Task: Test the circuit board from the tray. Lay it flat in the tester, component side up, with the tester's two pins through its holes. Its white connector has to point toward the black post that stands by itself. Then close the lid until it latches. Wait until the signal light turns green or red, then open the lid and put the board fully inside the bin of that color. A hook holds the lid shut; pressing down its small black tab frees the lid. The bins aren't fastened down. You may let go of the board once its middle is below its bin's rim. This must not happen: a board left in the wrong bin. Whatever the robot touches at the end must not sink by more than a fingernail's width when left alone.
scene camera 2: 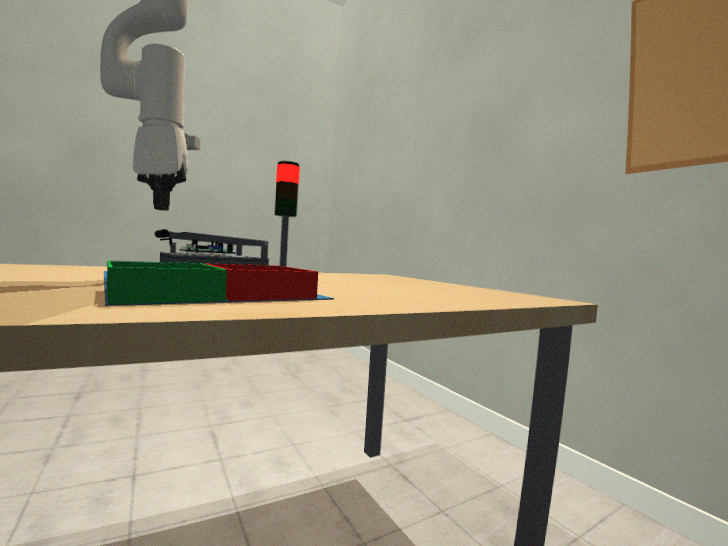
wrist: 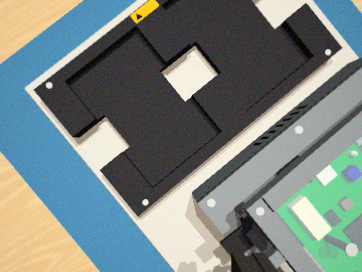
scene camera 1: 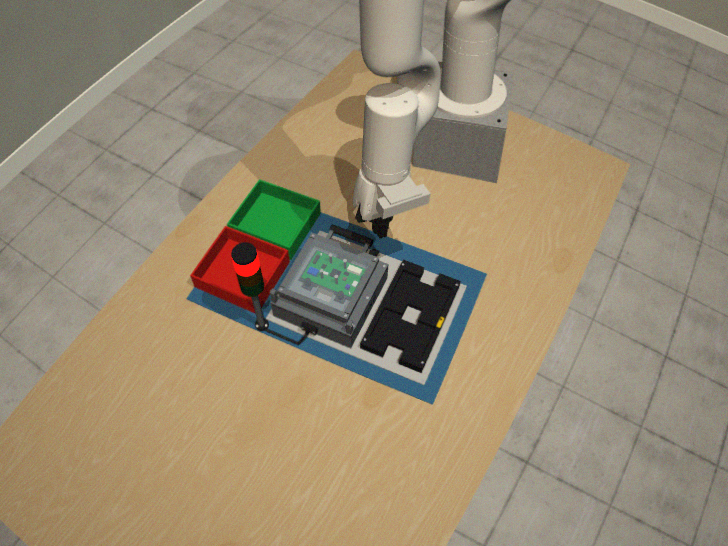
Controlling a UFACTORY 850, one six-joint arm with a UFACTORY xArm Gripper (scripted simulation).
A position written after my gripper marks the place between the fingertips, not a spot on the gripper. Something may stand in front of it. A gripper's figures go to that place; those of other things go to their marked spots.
Labels:
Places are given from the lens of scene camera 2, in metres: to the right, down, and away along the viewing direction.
my gripper [scene camera 2: 161, 209]: -0.43, -0.13, 0.74
green bin [scene camera 2: 154, 282]: -0.27, 0.01, 0.45
red bin [scene camera 2: 245, 282]: -0.17, 0.01, 0.52
tester lid [scene camera 2: 164, 233]: -0.37, -0.07, 0.66
The marked spots on the tester lid and the green bin are 0.25 m apart.

